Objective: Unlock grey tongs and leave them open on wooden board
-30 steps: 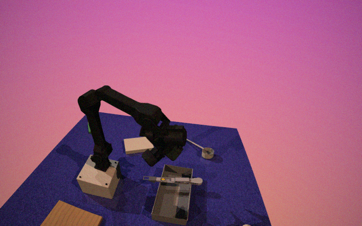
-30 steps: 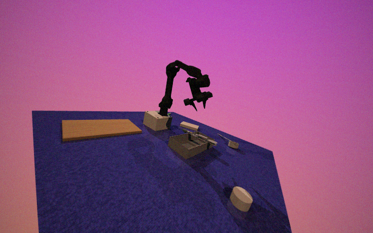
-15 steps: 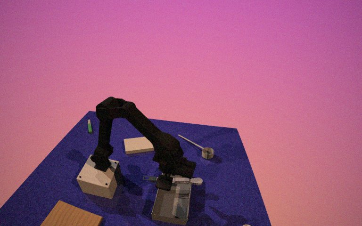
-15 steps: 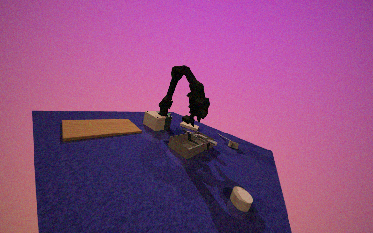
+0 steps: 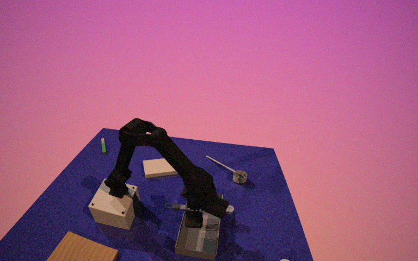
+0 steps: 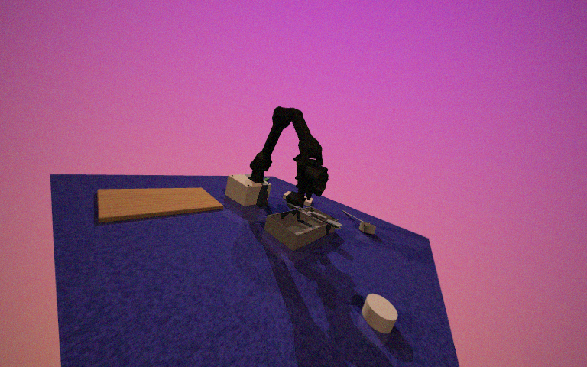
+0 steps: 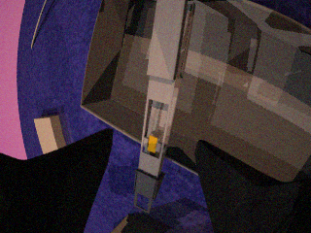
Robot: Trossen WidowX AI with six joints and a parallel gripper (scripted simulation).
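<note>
The yellow lock is 4 cm below my gripper tip, 3 cm behind it and 1 cm to the left of it. From my gripper tip the other things lie so: wooden board: 41 cm to the right, 37 cm behind, 10 cm below; roasting tin: 8 cm below, 4 cm ahead, 2 cm to the right; beige block: 28 cm to the left, 25 cm behind, 9 cm below.
</note>
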